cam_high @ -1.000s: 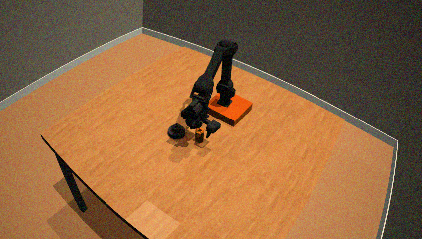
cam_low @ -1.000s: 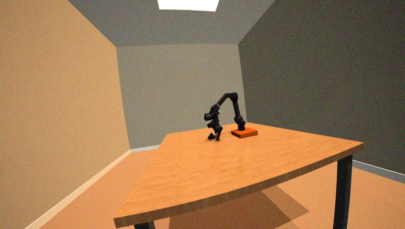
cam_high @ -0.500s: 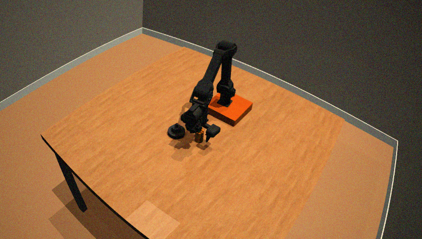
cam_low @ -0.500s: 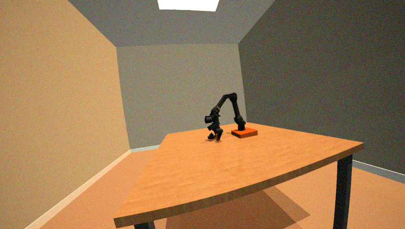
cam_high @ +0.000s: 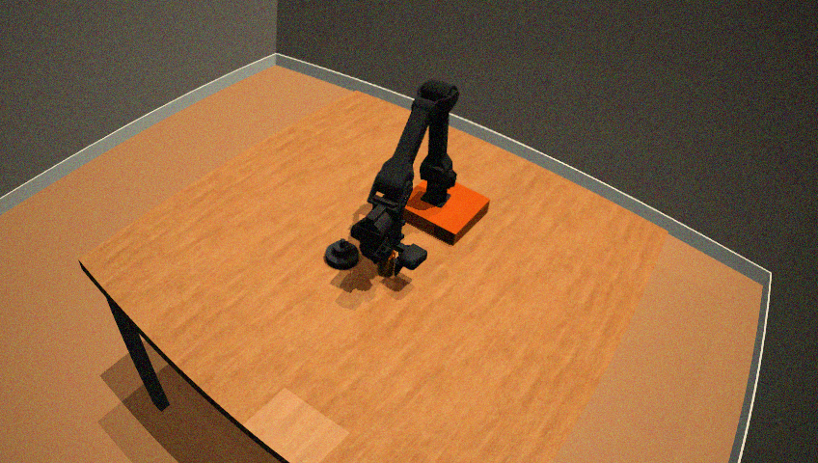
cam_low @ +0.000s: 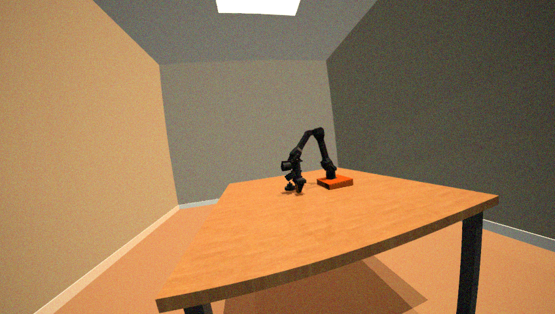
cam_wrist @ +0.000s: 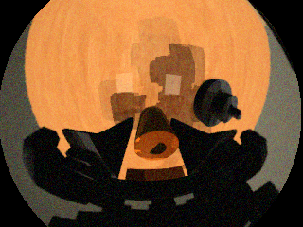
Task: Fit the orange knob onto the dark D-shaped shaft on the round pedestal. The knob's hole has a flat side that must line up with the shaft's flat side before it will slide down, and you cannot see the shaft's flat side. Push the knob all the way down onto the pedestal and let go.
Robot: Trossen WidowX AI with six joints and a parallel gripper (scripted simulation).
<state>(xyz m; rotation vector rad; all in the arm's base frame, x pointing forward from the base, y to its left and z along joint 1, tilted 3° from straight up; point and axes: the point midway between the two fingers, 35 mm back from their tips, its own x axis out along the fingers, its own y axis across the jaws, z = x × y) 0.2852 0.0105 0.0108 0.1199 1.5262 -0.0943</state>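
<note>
The round pedestal is 110 mm to the right of my gripper tip, 20 mm ahead of it and 20 mm above it. Round my gripper tip: orange knob 20 mm above.
</note>
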